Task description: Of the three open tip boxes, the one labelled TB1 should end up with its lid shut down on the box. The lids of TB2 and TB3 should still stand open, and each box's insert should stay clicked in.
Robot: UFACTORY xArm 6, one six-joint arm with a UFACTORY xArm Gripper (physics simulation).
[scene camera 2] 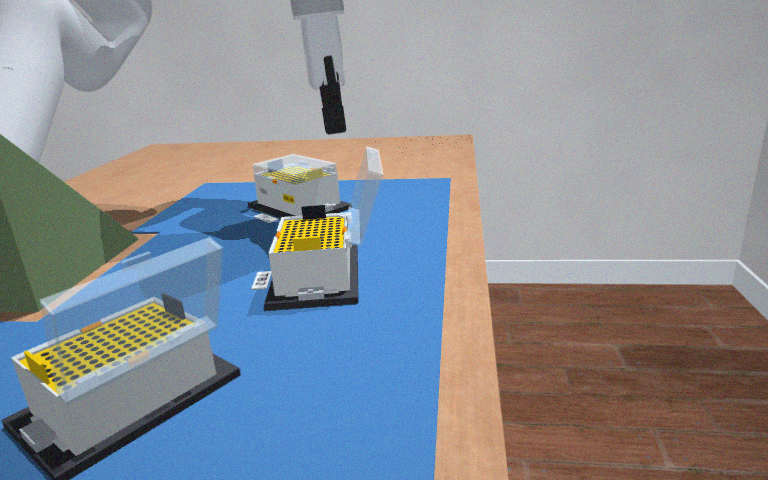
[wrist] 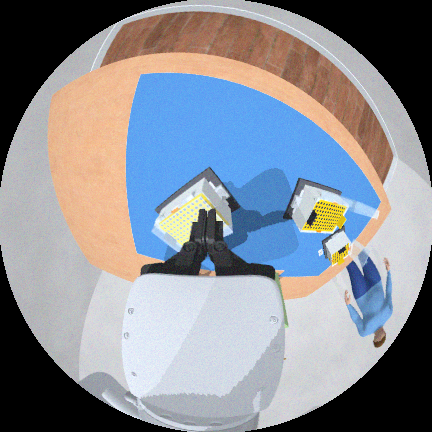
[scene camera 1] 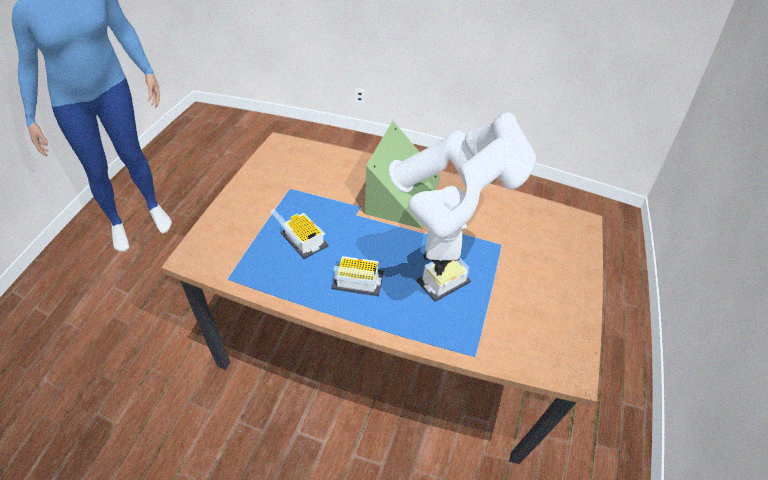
I see my gripper [scene camera 2: 336, 132], a lid [scene camera 2: 98, 332], a lid [scene camera 2: 370, 175], a lid [scene camera 2: 295, 169] and a blue mat [scene camera 1: 271, 265].
My gripper shows as well in the wrist view [wrist: 208, 218] and in scene camera 1 [scene camera 1: 438, 272]. The blue mat also shows in the wrist view [wrist: 180, 123].
